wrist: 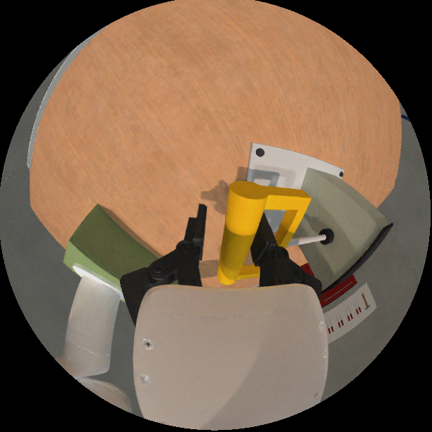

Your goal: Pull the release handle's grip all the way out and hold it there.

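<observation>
The release handle's yellow grip (241, 220) is a thick bar with a yellow bracket (292, 220) on its right side. A pale rod (311, 240) runs from the bracket into a black collar (326, 236) on the grey-green housing (345, 220). A length of this rod shows between the bracket and the collar. My gripper (228, 219) is shut on the grip, with its fingers standing wide. The right finger is against the grip and partly hidden by it. A strip of table shows between the left finger and the grip in this view.
The housing stands on a white base plate (300, 162) with dark bolts. A red label (341, 291) and a white marked card (352, 312) lie beyond the housing's dark edge. A green block (112, 240) with a white arm part (91, 325) is at the lower left. The wooden table (200, 90) extends above.
</observation>
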